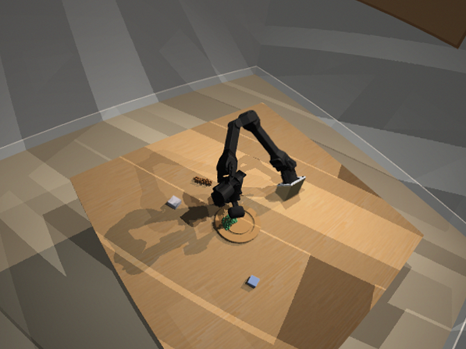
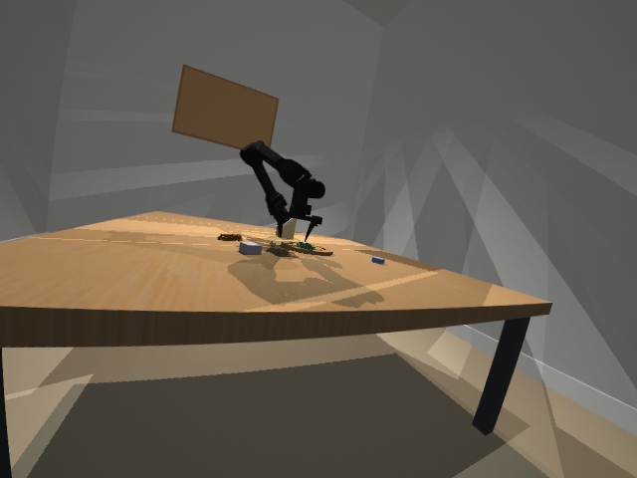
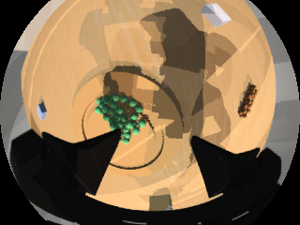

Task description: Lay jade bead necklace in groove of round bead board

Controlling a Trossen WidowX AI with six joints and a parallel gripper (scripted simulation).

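Now: the round wooden bead board 1 cm behind my gripper tip, 6 cm to the left of it and 2 cm below it. Round my gripper tip: blue block 8 cm ahead, 32 cm to the left, 2 cm below; pale grey block 19 cm ahead, 15 cm to the right, 2 cm below.
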